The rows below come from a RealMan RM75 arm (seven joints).
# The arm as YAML. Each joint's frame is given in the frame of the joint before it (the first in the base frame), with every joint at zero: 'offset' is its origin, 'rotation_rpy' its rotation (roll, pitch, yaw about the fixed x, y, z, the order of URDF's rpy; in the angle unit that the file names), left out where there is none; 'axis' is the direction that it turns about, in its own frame. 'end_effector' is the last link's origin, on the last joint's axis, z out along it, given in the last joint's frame.
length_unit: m
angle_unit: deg
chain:
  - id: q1
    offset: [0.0, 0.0, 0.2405]
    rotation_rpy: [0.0, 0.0, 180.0]
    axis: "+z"
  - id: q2
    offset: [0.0, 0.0, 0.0]
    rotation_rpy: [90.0, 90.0, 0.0]
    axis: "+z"
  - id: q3
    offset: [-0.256, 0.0, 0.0]
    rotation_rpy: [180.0, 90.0, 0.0]
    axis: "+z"
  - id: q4
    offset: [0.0, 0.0, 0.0]
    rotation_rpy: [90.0, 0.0, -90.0]
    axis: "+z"
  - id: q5
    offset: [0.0, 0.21, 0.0]
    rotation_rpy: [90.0, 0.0, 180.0]
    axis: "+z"
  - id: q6
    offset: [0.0, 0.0, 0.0]
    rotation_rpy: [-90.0, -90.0, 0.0]
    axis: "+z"
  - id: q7
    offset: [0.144, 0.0, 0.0]
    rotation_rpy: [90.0, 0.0, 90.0]
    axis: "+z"
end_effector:
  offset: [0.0, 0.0, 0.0]
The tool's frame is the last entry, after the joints.
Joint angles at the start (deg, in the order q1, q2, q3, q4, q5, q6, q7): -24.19, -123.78, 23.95, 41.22, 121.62, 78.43, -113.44
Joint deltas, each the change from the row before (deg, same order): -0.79, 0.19, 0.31, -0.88, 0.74, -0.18, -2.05; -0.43, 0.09, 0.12, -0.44, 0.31, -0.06, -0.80; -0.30, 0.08, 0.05, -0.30, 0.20, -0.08, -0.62; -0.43, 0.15, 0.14, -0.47, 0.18, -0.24, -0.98; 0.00, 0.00, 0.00, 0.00, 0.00, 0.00, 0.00; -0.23, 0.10, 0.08, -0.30, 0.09, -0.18, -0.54; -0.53, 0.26, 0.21, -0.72, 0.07, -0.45, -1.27; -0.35, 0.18, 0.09, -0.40, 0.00, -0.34, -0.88; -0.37, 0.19, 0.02, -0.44, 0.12, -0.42, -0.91
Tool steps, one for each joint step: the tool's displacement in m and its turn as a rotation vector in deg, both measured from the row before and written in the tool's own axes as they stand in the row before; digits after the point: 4 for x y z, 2 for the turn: -0.0003, 0.0018, 0.0049, -0.35, -1.17, -1.76; 0.0002, 0.0011, 0.0026, -0.23, -0.53, -0.65; 0.0004, 0.0006, 0.0016, -0.10, -0.30, -0.52; 0.0008, 0.0007, 0.0023, -0.08, -0.35, -0.83; 0.0000, 0.0000, 0.0000, 0.00, 0.00, 0.00; 0.0004, 0.0002, 0.0012, 0.00, -0.18, -0.49; 0.0014, 0.0005, 0.0027, -0.02, -0.31, -1.16; 0.0015, 0.0003, 0.0015, 0.05, -0.07, -0.78; 0.0014, 0.0000, 0.0015, 0.17, -0.08, -0.82
